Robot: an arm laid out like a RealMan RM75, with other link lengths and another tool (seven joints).
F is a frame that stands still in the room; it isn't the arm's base.
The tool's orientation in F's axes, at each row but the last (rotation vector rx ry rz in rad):
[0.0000 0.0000 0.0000]
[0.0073 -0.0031 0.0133]
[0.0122 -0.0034 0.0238]
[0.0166 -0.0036 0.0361]
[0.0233 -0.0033 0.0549]
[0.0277 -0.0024 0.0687]
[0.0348 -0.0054 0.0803]
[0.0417 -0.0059 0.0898]
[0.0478 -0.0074 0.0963]
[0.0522 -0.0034 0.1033]
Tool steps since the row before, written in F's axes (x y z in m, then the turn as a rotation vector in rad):
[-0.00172 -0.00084 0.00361 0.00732 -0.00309 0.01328]
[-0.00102 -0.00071 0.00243 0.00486 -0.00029 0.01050]
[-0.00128 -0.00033 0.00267 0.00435 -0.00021 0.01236]
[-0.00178 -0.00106 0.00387 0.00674 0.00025 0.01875]
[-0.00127 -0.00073 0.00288 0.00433 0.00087 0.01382]
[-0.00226 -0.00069 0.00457 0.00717 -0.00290 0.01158]
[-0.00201 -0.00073 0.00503 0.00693 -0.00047 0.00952]
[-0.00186 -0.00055 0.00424 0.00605 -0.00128 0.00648]
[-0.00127 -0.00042 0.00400 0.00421 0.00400 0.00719]
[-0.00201 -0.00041 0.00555 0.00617 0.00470 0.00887]
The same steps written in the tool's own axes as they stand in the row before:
[-0.00172 -0.00084 0.00361 0.00732 -0.00309 0.01328]
[-0.00102 -0.00068 0.00244 0.00489 -0.00028 0.01049]
[-0.00128 -0.00027 0.00268 0.00439 -0.00016 0.01235]
[-0.00180 -0.00093 0.00389 0.00682 0.00032 0.01872]
[-0.00130 -0.00059 0.00290 0.00443 0.00095 0.01378]
[-0.00229 -0.00041 0.00459 0.00699 -0.00306 0.01165]
[-0.00203 -0.00039 0.00506 0.00693 -0.00070 0.00950]
[-0.00187 -0.00020 0.00427 0.00596 -0.00155 0.00650]
[-0.00127 -0.00011 0.00402 0.00464 0.00391 0.00697]
[-0.00201 0.00009 0.00557 0.00668 0.00449 0.00861]

